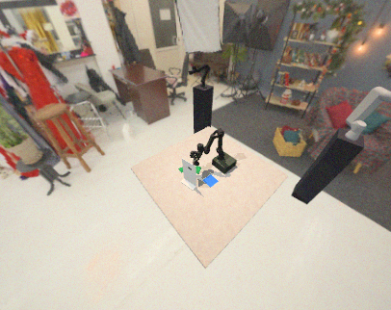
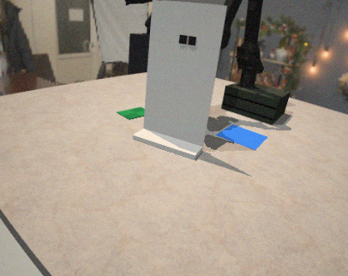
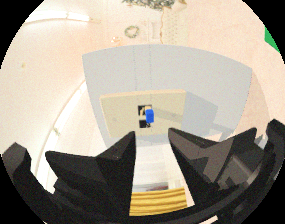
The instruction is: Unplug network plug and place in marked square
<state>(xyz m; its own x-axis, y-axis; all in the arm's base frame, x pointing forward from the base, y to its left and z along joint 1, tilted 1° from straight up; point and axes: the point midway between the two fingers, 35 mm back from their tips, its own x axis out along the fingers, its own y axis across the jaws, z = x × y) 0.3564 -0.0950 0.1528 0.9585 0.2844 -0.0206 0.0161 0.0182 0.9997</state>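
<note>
My gripper tip is now 50 mm short of the blue plug. The rest, counted from my gripper tip: blue square: 110 mm behind, 150 mm to the left, 250 mm below; grey upright panel: 70 mm ahead, 10 mm to the left, 100 mm below.
</note>
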